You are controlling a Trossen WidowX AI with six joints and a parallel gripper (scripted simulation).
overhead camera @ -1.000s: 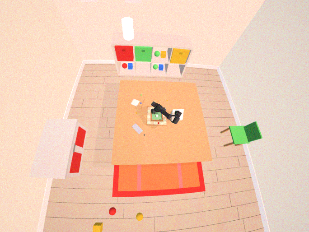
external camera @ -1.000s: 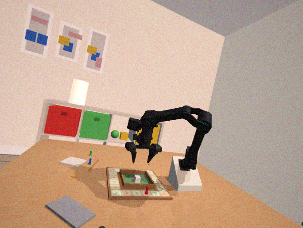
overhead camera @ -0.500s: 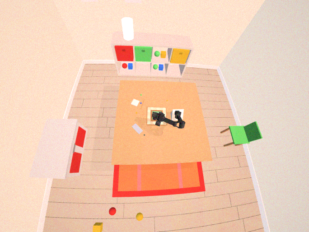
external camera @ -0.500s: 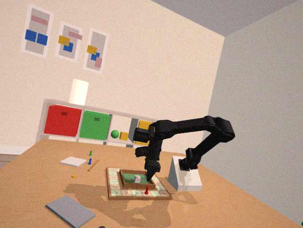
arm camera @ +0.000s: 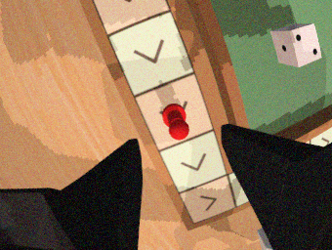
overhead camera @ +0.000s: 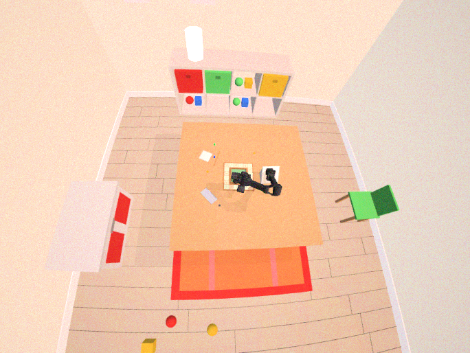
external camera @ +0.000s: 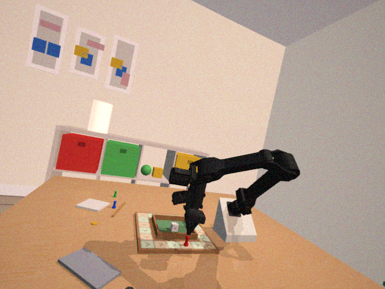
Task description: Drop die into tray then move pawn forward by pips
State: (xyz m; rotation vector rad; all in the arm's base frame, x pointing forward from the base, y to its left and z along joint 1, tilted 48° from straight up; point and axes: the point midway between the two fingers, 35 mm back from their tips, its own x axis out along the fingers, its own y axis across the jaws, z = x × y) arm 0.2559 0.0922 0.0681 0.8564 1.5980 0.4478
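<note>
My gripper tip is 30 mm above the red pawn. From my gripper tip the other things lie so: white die (100 mm to the right, 40 mm below, 10 mm ahead); then grey pad (290 mm ahead, 70 mm to the left, 60 mm below); then pencil (310 mm to the right, 220 mm ahead, 60 mm below).
</note>
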